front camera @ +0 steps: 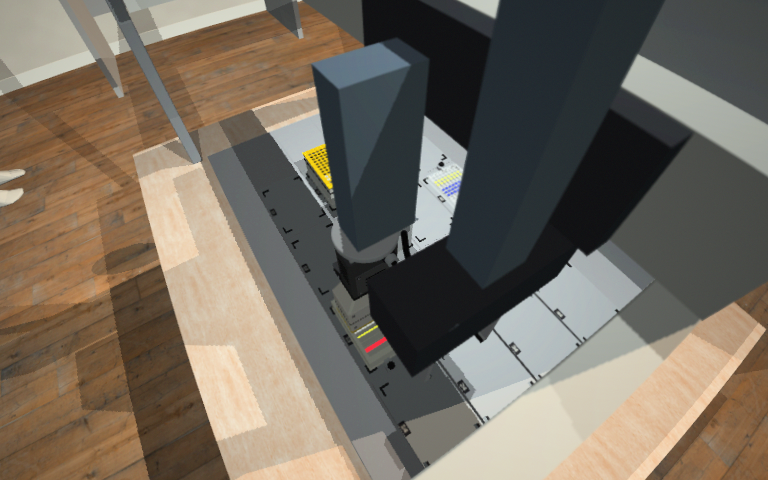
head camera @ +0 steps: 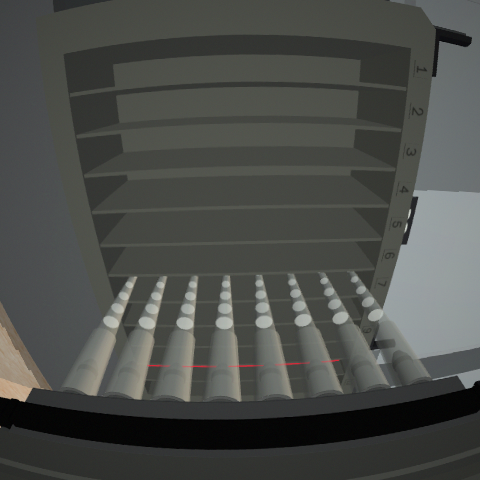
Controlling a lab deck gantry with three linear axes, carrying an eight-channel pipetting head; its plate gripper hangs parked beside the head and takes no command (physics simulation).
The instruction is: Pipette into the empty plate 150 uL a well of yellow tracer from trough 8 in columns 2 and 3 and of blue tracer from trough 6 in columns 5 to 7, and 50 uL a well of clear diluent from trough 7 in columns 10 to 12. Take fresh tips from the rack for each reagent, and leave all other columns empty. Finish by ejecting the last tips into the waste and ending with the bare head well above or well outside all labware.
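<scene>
The pipetting head (front camera: pixel 362 268) is low over the trough rack (front camera: pixel 373 362) (head camera: pixel 240 22). Eight clear tips (head camera: pixel 225 350) are on it and point down into the rack; their ends meet the divider beside label 7, apparently in trough 7. Whether they hold liquid cannot be told. Yellow (front camera: pixel 367 331) and red (front camera: pixel 376 344) trough strips show in the front view. The plate (front camera: pixel 446 182), partly hidden, has yellow and blue wells. The yellow tip rack (front camera: pixel 318 162) is partly hidden behind a column. The parked plate gripper's black block (front camera: pixel 464 305) hides its fingers almost fully.
A grey-blue column (front camera: pixel 379 147) rises above the head, and a larger column (front camera: pixel 538 141) stands above the gripper block. The waste does not show in the front view. Deck sites with black corner marks lie right of the trough rack. A wooden table edge (front camera: pixel 220 362) runs along the left.
</scene>
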